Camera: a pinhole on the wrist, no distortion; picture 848 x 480 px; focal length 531.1 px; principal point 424.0 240.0 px. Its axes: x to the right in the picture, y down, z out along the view. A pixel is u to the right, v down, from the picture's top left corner.
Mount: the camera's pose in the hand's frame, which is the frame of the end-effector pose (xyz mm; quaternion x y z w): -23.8 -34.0 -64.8 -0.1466 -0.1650 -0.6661 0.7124
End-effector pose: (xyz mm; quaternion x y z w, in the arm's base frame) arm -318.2 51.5 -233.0 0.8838 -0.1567 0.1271 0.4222
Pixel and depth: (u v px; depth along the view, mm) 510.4 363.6 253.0
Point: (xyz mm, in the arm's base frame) -292.3 -120.8 -305.1
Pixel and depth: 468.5 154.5 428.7
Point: -429.2 -262.0 -397.7
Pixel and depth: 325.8 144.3 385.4
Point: -471.6 -240.5 -292.3
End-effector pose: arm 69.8 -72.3 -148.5 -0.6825 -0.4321 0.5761 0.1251
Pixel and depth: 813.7 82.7 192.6
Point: -115.4 -137.3 -90.5
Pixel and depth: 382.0 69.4 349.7
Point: -77.9 -340.3 -207.3
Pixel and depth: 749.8 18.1 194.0
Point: -98.3 -164.3 -83.4
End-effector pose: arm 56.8 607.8 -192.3 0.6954 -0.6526 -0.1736 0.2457
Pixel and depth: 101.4 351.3 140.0
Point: -43.9 607.0 -153.9
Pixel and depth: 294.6 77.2 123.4
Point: -3.5 670.5 -200.3
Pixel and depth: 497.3 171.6 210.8
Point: -48.9 648.3 -293.6
